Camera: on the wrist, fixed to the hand. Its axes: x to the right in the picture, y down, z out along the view.
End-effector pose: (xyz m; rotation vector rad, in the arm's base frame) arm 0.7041 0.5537 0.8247 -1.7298 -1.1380 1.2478
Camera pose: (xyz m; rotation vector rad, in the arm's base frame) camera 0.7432 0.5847 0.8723 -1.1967 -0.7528 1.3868
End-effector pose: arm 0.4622 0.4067 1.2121 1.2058 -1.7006 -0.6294
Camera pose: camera 0.5242 0.3774 1.2052 1.7003 -1.9396 -0.1980
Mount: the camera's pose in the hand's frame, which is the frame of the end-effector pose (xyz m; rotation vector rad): 0.0187 -0.0443 -0.0494 0.5938 -0.0386 -0.0967
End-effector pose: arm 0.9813 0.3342 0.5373 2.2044 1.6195 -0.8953
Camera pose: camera 0.9596 0.3906 0.5705 -2.1601 -1.4070 1.4133
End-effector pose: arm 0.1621 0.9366 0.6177 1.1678 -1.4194 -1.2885
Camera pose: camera 0.2108 0.9081 0.5781 1.6183 -1.8632 -0.9760
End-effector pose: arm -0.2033 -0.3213 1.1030 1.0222 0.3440 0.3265
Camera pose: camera -0.2029 -0.2969 1.0385 1.5852 0.4676 0.1138
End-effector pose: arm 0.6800 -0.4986 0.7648 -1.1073 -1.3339 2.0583
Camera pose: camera 0.7070 -0.4392 0.7871 -0.7242 -0.6886 2.1950
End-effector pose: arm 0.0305 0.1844 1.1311 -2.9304 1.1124 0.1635
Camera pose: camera 0.0785 0.2032 1.1769 -2.4275 0.8275 -0.0969
